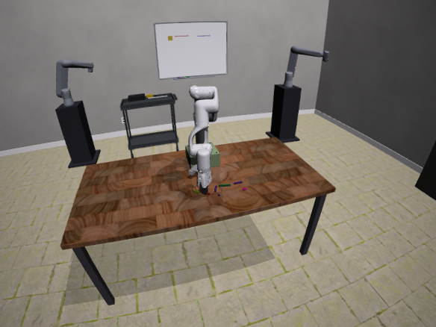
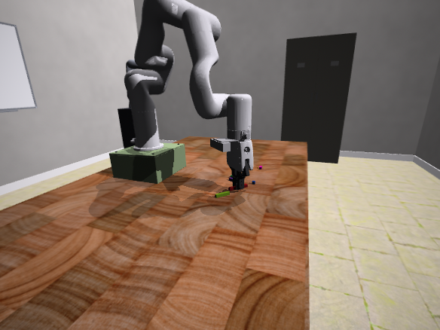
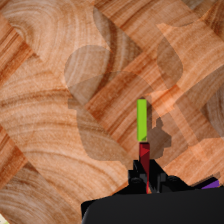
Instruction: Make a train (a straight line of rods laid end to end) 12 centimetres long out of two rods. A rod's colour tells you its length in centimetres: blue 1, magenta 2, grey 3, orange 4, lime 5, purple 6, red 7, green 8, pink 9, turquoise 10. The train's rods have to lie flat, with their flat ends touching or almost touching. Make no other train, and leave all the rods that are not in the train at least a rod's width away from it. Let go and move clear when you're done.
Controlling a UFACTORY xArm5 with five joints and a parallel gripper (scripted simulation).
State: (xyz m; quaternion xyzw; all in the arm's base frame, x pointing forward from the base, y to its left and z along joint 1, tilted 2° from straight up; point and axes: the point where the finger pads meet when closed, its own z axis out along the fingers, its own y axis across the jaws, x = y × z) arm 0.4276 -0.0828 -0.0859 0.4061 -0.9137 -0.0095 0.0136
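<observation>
Right now my hand is 20 mm above the red rod. Also, from my hand: green rod: 60 mm behind, 150 mm to the left, 30 mm below; then small blue rod: 30 mm ahead, 90 mm to the left, 30 mm below; then lime rod: 40 mm behind, 50 mm to the right, 30 mm below.
</observation>
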